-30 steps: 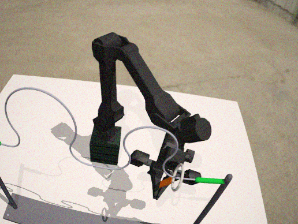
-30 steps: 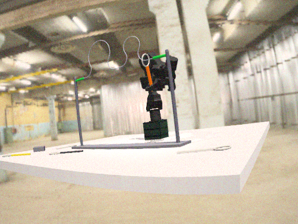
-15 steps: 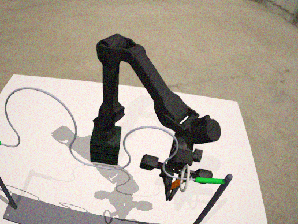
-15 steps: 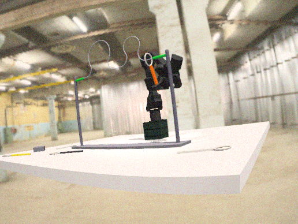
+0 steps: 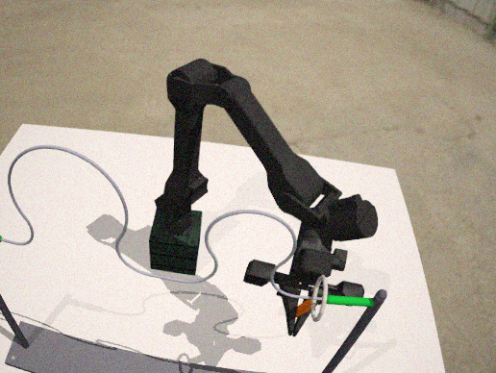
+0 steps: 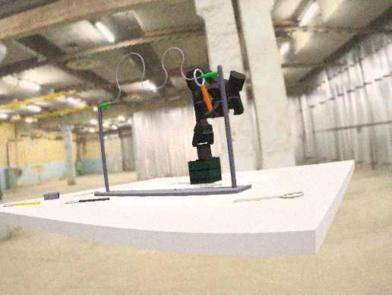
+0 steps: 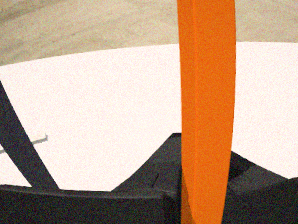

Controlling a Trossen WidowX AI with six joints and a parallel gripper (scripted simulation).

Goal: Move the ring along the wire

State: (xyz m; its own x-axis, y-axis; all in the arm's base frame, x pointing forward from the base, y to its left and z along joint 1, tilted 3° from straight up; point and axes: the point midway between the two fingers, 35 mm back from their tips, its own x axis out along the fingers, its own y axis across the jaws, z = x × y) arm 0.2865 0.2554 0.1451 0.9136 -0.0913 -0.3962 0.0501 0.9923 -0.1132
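Right now the orange-handled ring is 9 cm above my gripper tip. The rest, counted from my gripper tip: grey block (72 cm to the right, 23 cm below, 23 cm ahead); pale ring tool (30 cm to the left, 24 cm below, 17 cm ahead); yellow-handled ring tool (65 cm to the right, 44 cm ahead, 24 cm below).
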